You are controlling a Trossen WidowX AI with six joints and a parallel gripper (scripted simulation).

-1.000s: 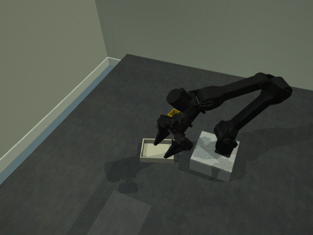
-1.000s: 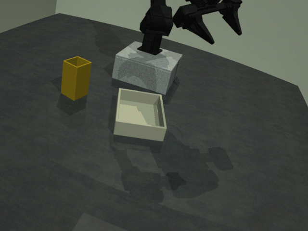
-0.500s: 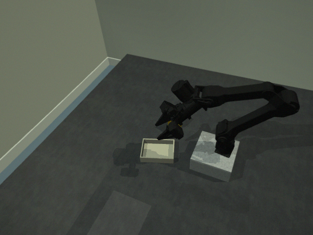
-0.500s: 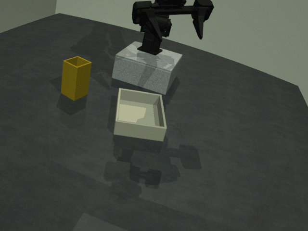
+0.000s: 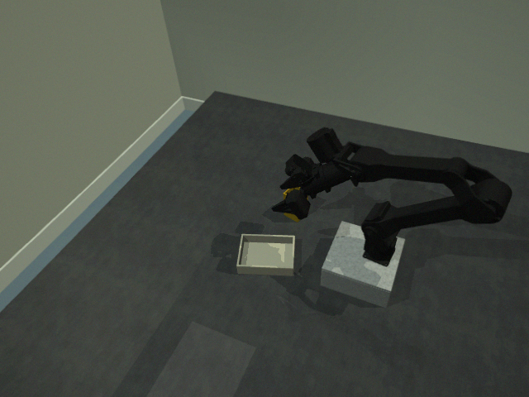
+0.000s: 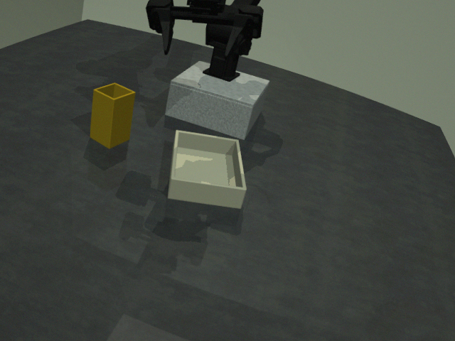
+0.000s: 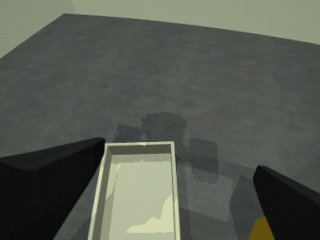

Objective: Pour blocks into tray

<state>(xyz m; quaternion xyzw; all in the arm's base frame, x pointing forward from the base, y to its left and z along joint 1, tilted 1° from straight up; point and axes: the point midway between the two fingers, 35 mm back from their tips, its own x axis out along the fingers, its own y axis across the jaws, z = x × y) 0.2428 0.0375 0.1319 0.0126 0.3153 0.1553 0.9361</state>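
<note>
My gripper tip is now 1 cm short of the tall yellow square cup, 13 cm to the left of it and 16 cm above it.
</note>
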